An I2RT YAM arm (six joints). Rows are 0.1 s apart.
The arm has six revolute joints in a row. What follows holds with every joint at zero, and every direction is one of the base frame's.
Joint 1 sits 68 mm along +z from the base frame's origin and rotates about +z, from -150 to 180 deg.
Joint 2 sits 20 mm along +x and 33.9 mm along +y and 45.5 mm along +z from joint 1 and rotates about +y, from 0 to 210 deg.
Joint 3 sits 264 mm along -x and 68.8 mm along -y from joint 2 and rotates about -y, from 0 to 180 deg.
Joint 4 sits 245 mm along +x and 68.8 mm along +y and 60 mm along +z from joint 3 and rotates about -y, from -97 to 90 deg.
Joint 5 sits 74 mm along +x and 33.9 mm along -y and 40.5 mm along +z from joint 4 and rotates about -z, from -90 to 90 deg.
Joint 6 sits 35.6 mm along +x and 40.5 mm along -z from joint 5 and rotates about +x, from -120 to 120 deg.
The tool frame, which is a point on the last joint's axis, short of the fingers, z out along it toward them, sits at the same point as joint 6; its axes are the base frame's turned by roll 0, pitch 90 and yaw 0 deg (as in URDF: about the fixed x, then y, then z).
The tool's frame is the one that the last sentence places.
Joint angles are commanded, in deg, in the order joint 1, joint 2, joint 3, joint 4, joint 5, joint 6. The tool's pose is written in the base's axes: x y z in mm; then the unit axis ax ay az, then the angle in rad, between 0 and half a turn. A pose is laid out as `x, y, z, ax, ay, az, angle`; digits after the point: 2 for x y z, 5 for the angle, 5 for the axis.
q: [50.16 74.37 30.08 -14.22 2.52 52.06]
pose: 144.31, 170.51, 146.18, 0.02231, 0.97925, 0.20142, 2.76579
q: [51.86 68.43 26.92 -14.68 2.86 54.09]
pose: 129.32, 161.82, 150.54, 0.02637, 0.97471, 0.22193, 2.75089
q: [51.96 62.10 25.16 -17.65 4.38 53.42]
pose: 120.32, 149.37, 158.29, 0.02431, 0.97410, 0.22481, 2.71199
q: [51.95 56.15 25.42 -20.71 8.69 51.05]
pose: 116.58, 140.22, 173.75, 0.01825, 0.97515, 0.22079, 2.61364
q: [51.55 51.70 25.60 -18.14 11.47 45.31]
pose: 117.97, 137.19, 190.81, -0.01174, 0.97033, 0.24149, 2.47836
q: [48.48 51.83 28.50 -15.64 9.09 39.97]
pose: 130.45, 138.86, 210.47, -0.03503, 0.96339, 0.26582, 2.41023
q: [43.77 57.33 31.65 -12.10 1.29 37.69]
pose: 152.86, 145.32, 216.50, -0.04538, 0.95374, 0.29720, 2.44760
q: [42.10 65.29 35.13 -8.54 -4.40 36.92]
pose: 174.07, 160.97, 213.65, -0.06031, 0.94626, 0.31772, 2.50762
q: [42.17 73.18 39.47 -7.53 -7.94 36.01]
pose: 191.53, 180.12, 208.12, -0.08058, 0.94349, 0.32144, 2.57430
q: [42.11 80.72 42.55 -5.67 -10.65 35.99]
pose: 207.56, 196.48, 194.32, -0.08801, 0.94251, 0.32239, 2.63760
